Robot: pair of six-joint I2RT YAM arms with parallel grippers.
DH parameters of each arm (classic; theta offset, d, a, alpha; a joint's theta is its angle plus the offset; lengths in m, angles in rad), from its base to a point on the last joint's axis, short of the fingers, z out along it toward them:
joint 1: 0 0.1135 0.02 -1.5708
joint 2: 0 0 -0.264 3.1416
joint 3: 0.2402 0 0.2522 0
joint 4: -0.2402 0 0.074 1.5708
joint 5: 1.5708 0 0 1.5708
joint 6: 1.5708 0.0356 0 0
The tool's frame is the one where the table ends.
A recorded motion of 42 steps. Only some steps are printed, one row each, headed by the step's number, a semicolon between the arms.
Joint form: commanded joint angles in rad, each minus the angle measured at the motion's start. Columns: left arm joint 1, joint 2, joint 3, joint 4, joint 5, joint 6; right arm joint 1, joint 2, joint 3, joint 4, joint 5, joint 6.
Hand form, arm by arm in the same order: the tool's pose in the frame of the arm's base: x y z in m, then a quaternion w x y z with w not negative. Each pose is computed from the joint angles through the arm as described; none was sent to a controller.
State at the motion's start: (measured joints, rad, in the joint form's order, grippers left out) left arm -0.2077 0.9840 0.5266 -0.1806 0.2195 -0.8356; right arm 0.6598 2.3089 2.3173 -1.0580 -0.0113 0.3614
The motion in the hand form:
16: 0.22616 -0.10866 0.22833 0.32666 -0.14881 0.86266 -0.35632; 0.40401 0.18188 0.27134 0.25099 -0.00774 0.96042 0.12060
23: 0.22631 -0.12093 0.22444 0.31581 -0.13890 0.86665 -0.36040; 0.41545 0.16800 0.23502 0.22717 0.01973 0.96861 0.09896
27: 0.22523 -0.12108 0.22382 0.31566 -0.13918 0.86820 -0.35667; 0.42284 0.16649 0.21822 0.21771 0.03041 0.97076 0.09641
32: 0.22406 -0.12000 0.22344 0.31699 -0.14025 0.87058 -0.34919; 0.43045 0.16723 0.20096 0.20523 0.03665 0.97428 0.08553
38: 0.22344 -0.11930 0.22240 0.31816 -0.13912 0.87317 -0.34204; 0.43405 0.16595 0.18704 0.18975 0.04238 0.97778 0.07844
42: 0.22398 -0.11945 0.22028 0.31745 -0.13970 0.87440 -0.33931; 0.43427 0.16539 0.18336 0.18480 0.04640 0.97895 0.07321
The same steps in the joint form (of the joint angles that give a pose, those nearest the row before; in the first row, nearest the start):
16: -0.2118 0.1853 0.1255 0.1231 -0.0182 -0.0353; -0.2383 -0.2977 -0.5002 0.2453 -0.0071 0.0493
23: -0.2567 0.2182 0.1321 0.1408 -0.0283 -0.0498; -0.2758 -0.2501 -0.5602 0.2898 0.0082 0.0641
27: -0.2602 0.2157 0.1303 0.1342 -0.0361 -0.0484; -0.2851 -0.2105 -0.5632 0.3123 0.0063 0.0772
32: -0.2601 0.2102 0.1292 0.1205 -0.0484 -0.0423; -0.2888 -0.1590 -0.5457 0.3139 0.0172 0.0834
38: -0.2601 0.2088 0.1276 0.1115 -0.0582 -0.0327; -0.2941 -0.1247 -0.5405 0.3081 0.0181 0.0895
42: -0.2602 0.2152 0.1247 0.1155 -0.0615 -0.0313; -0.2949 -0.1168 -0.5403 0.3022 0.0250 0.0955

